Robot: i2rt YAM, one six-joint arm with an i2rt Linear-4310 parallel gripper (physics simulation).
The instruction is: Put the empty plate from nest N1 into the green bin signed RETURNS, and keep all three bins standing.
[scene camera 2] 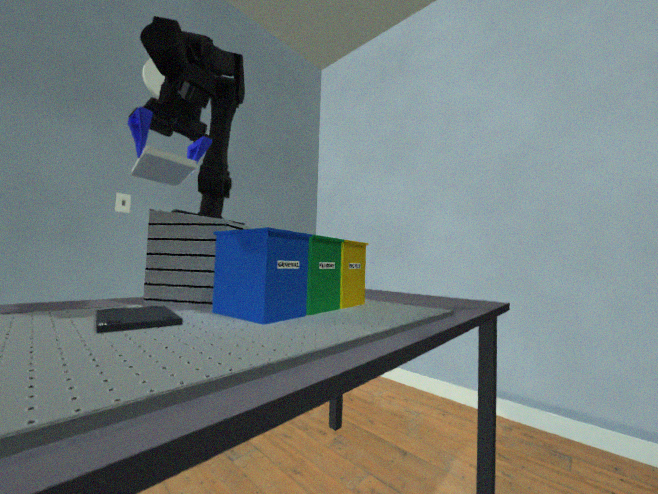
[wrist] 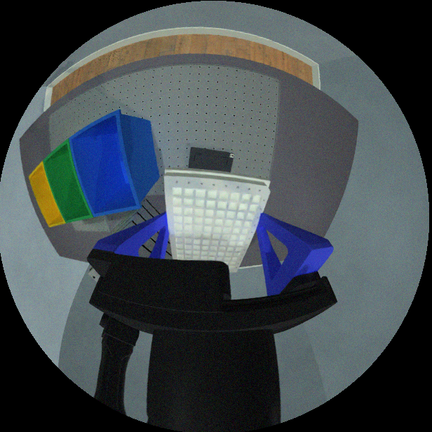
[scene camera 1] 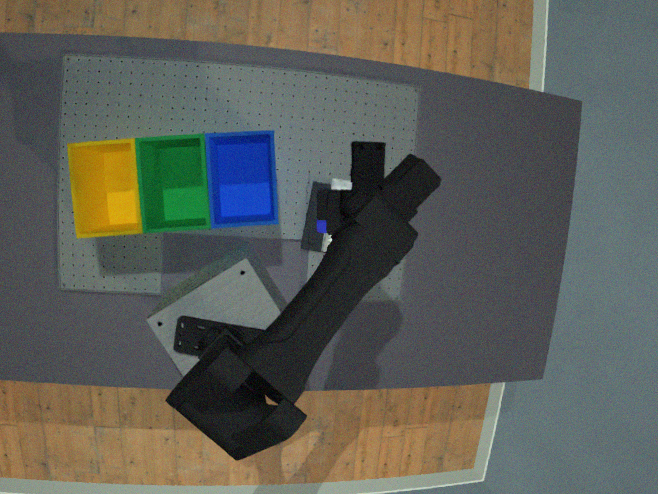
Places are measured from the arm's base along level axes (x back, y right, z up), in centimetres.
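Pixels of known places: gripper, fingertip midpoint: (scene camera 2: pixel 165 166); arm's base, origin of the base link: (scene camera 2: pixel 209 220) (scene camera 1: pixel 228 341).
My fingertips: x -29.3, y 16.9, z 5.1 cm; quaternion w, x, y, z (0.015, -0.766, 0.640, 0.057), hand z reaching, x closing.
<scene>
Ahead of a thing's pixels: the offset from my fingertips to its top centre.
My gripper (scene camera 2: pixel 166 155) (wrist: pixel 212 216) is shut on the white plate @[dz +1.6, dx +2.1, dy +0.1 cm] (scene camera 1: pixel 340 184) (scene camera 2: pixel 162 168) (wrist: pixel 215 202), its blue fingers at two opposite sides. It holds the plate tilted, high above the board and above bin-rim height. The plate's wells look empty in the wrist view; in scene camera 1 the arm hides most of it. The dark nest @[dz -27.1, dx +4.3, dy +2.4 cm] (scene camera 1: pixel 311 215) (scene camera 2: pixel 139 319) (wrist: pixel 210 160) lies below on the board, with no plate on it. The green bin @[dz -10.6, dx +2.3, dy -32.4 cm] (scene camera 1: pixel 183 204) (scene camera 2: pixel 324 284) (wrist: pixel 67 185) stands upright between the other two bins; its sign is blurred.
The blue bin @[dz -10.6, dx -0.9, dy -19.6 cm] (scene camera 1: pixel 241 199) (scene camera 2: pixel 239 276) (wrist: pixel 100 165), signed GENERAL, stands between the green bin and the nest. The yellow bin @[dz -10.6, dx +5.6, dy -45.1 cm] (scene camera 1: pixel 122 207) (scene camera 2: pixel 353 281) (wrist: pixel 47 197) stands beyond the green one. Both are upright. The arm's grey pedestal (scene camera 1: pixel 223 297) (scene camera 2: pixel 178 260) stands near the bins.
</scene>
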